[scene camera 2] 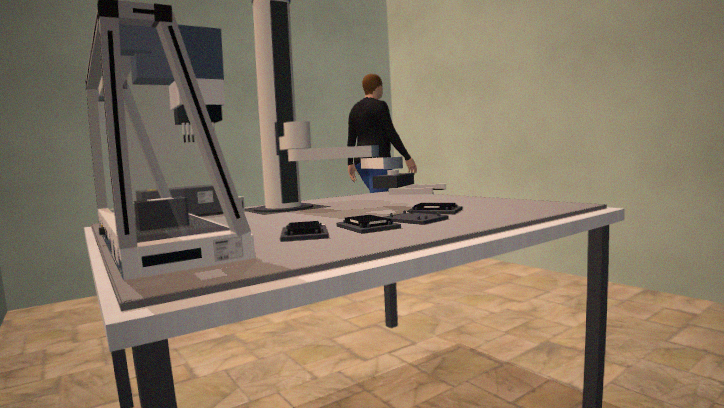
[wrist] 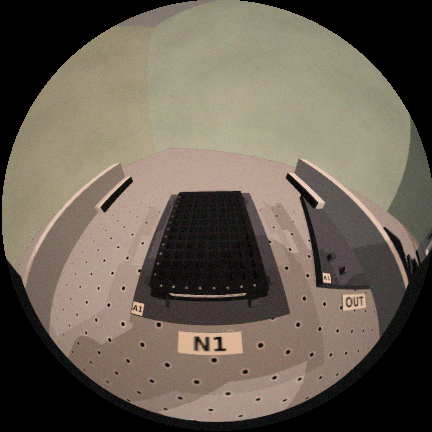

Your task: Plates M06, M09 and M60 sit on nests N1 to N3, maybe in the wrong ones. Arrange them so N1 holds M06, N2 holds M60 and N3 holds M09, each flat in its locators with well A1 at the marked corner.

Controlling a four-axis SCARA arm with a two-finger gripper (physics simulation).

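My gripper is open and empty. Its fingers stand on either side of and above the black plate on nest N1. This plate looks flat; a pale label strip faces the N1 sign, but its code is unreadable. The nest's A1 mark is at its near left corner in the wrist view. The OUT nest holds no plate. In the scene view, a second black plate sits on N2 and a third on N3. Their codes cannot be read.
A tall framed machine with dark boxes in its base stands at the left of the table. The arm's column rises behind the nests. A person in black stands behind the table, beyond the arm.
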